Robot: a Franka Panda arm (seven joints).
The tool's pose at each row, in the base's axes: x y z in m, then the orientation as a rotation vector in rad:
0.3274, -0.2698, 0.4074, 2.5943, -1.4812, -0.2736
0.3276, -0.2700, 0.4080, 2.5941, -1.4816, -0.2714
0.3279, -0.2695, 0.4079, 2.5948, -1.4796, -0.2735
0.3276, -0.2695, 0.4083, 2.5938, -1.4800, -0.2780
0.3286, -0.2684, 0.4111, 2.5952, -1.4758, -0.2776
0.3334, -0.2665, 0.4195, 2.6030, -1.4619, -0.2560
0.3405, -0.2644, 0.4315, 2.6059, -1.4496, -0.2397
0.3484, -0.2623, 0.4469, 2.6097, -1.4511, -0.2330
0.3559, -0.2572, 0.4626, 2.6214, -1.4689, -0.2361
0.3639, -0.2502, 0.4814, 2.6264, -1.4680, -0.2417
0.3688, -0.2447, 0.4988, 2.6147, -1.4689, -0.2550
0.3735, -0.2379, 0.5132, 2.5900, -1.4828, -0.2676
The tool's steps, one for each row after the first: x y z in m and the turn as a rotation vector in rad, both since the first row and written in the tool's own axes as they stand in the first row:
0.0002, 0.0001, -0.0006, 0.0006, 0.0013, 0.0004
-0.0001, -0.0005, -0.0006, -0.0003, 0.0003, -0.0010
-0.0002, -0.0001, -0.0009, -0.0020, -0.0022, -0.0007
-0.0009, -0.0009, -0.0039, -0.0028, -0.0013, -0.0035
-0.0009, -0.0041, -0.0132, 0.0021, 0.0132, -0.0128
-0.0002, -0.0086, -0.0266, 0.0029, 0.0256, -0.0197
0.0005, -0.0130, -0.0435, 0.0083, 0.0279, -0.0200
-0.0015, -0.0185, -0.0606, 0.0245, 0.0169, -0.0153
-0.0052, -0.0248, -0.0809, 0.0265, 0.0120, -0.0181
-0.0090, -0.0280, -0.0992, 0.0145, 0.0077, -0.0137
-0.0138, -0.0323, -0.1145, -0.0010, 0.0047, 0.0029

